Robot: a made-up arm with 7 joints. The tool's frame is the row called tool. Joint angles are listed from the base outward.
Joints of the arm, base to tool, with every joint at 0 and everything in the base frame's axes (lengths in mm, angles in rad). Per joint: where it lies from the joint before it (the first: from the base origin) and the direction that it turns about. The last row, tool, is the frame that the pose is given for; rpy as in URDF.
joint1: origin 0 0 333 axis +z
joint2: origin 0 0 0 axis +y
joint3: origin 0 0 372.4 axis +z
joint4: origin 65.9 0 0 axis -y
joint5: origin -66.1 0 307.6 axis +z
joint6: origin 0 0 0 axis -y
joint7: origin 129.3 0 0 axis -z
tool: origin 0 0 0 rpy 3.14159 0 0
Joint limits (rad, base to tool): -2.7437..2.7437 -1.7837..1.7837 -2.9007..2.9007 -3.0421..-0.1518 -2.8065..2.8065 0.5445..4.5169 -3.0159..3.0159
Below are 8 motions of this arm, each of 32 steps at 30 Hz.
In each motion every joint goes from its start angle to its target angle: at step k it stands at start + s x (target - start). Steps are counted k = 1, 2, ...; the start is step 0. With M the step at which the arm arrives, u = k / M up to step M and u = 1 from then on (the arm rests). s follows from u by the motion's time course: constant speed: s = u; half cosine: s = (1 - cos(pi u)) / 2; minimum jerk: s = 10 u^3 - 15 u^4 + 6 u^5.
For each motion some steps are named. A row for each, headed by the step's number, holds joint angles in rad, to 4 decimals.
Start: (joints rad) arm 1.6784 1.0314 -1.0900 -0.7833 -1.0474 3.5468 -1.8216
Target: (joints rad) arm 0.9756 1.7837 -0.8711 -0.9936 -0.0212 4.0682 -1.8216
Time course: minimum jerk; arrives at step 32
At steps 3, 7, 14, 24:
3: 1.6734 1.0368 -1.0884 -0.7848 -1.0401 3.5505 -1.8216
7: 1.6269 1.0866 -1.0739 -0.7987 -0.9721 3.5850 -1.8216
14: 1.4085 1.3203 -1.0059 -0.8641 -0.6533 3.7470 -1.8216
24: 1.0484 1.7058 -0.8938 -0.9718 -0.1274 4.0142 -1.8216

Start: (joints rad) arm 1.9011 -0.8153 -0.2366 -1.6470 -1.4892 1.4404 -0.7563
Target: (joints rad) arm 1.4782 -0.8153 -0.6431 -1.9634 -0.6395 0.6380 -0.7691
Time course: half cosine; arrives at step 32
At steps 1, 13, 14, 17, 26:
1: 1.9001 -0.8153 -0.2376 -1.6478 -1.4872 1.4385 -0.7563
13: 1.7510 -0.8153 -0.3808 -1.7593 -1.1877 1.1557 -0.7608
14: 1.7309 -0.8153 -0.4002 -1.7743 -1.1472 1.1175 -0.7615
17: 1.6689 -0.8153 -0.4598 -1.8207 -1.0227 0.9999 -0.7633
26: 1.5138 -0.8153 -0.6088 -1.9367 -0.7111 0.7056 -0.7680

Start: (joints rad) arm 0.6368 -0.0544 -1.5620 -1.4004 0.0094 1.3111 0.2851
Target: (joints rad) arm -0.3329 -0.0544 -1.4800 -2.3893 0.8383 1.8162 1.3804
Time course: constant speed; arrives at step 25
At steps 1, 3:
1: 0.5980 -0.0544 -1.5587 -1.4400 0.0426 1.3313 0.3289
3: 0.5204 -0.0544 -1.5522 -1.5191 0.1089 1.3717 0.4165

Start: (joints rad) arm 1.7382 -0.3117 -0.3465 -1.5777 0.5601 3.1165 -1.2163
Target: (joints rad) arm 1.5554 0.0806 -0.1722 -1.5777 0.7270 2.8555 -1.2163
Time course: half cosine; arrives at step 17
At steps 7, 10, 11, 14, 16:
7: 1.6718 -0.1692 -0.2832 -1.5777 0.6207 3.0217 -1.2163
10: 1.6218 -0.0619 -0.2355 -1.5777 0.6664 2.9503 -1.2163
11: 1.6061 -0.0281 -0.2205 -1.5777 0.6807 2.9278 -1.2163
14: 1.5691 0.0512 -0.1853 -1.5777 0.7145 2.8750 -1.2163
16: 1.5570 0.0773 -0.1737 -1.5777 0.7256 2.8577 -1.2163

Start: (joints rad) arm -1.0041 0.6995 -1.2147 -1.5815 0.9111 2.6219 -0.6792
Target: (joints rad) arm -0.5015 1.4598 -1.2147 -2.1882 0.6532 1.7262 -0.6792
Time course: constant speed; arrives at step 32
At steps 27, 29, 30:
27: -0.5800 1.3410 -1.2147 -2.0934 0.6935 1.8662 -0.6792
29: -0.5486 1.3885 -1.2147 -2.1313 0.6774 1.8102 -0.6792
30: -0.5329 1.4123 -1.2147 -2.1503 0.6693 1.7822 -0.6792

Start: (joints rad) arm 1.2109 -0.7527 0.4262 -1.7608 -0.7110 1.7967 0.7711
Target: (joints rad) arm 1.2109 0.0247 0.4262 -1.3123 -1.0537 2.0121 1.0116
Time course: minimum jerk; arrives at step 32
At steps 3, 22, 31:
3: 1.2109 -0.7472 0.4262 -1.7576 -0.7134 1.7982 0.7728
22: 1.2109 -0.1152 0.4262 -1.3930 -0.9920 1.9733 0.9683
31: 1.2109 0.0245 0.4262 -1.3124 -1.0536 2.0120 1.0115

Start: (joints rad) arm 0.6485 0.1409 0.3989 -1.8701 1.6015 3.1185 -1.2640
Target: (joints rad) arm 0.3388 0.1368 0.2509 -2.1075 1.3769 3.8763 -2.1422
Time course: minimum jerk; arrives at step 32
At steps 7, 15, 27, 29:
7: 0.6258 0.1406 0.3880 -1.8875 1.5850 3.1741 -1.3284
15: 0.5117 0.1391 0.3335 -1.9749 1.5023 3.4531 -1.6518
27: 0.3480 0.1369 0.2553 -2.1004 1.3836 3.8537 -2.1161
29: 0.3410 0.1368 0.2520 -2.1058 1.3785 3.8709 -2.1359

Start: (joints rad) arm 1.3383 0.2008 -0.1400 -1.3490 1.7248 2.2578 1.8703
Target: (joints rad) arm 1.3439 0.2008 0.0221 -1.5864 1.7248 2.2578 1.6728
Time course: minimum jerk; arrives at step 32
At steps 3, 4, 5, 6, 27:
3: 1.3383 0.2008 -0.1388 -1.3507 1.7248 2.2578 1.8689
4: 1.3384 0.2008 -0.1374 -1.3528 1.7248 2.2578 1.8671
5: 1.3385 0.2008 -0.1352 -1.3561 1.7248 2.2578 1.8644
6: 1.3386 0.2008 -0.1321 -1.3606 1.7248 2.2578 1.8607
27: 1.3437 0.2008 0.0173 -1.5793 1.7248 2.2578 1.6787

